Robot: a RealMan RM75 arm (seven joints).
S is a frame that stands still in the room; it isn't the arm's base.
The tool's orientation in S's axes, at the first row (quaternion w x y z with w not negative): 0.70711, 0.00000, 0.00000, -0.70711
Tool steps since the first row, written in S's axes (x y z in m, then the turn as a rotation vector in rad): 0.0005, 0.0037, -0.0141, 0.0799, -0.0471, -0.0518; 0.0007, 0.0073, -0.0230, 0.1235, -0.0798, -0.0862; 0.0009, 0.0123, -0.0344, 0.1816, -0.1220, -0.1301; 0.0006, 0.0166, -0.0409, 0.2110, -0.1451, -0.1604; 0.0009, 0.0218, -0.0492, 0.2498, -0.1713, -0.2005; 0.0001, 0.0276, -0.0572, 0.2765, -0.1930, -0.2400; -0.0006, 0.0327, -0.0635, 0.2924, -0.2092, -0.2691; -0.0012, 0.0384, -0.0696, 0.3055, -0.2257, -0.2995; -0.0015, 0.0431, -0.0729, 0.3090, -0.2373, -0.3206; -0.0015, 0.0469, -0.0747, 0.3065, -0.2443, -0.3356; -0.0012, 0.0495, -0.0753, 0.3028, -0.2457, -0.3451
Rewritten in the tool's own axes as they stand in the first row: -0.0037, 0.0005, -0.0141, 0.0471, 0.0799, -0.0518; -0.0073, 0.0007, -0.0230, 0.0798, 0.1235, -0.0862; -0.0123, 0.0009, -0.0344, 0.1220, 0.1816, -0.1301; -0.0166, 0.0006, -0.0409, 0.1451, 0.2110, -0.1604; -0.0218, 0.0009, -0.0492, 0.1713, 0.2498, -0.2005; -0.0276, 0.0001, -0.0572, 0.1930, 0.2765, -0.2400; -0.0327, -0.0006, -0.0635, 0.2092, 0.2924, -0.2691; -0.0384, -0.0012, -0.0696, 0.2257, 0.3055, -0.2995; -0.0431, -0.0015, -0.0729, 0.2373, 0.3090, -0.3206; -0.0469, -0.0015, -0.0747, 0.2443, 0.3065, -0.3356; -0.0495, -0.0012, -0.0753, 0.2457, 0.3028, -0.3451
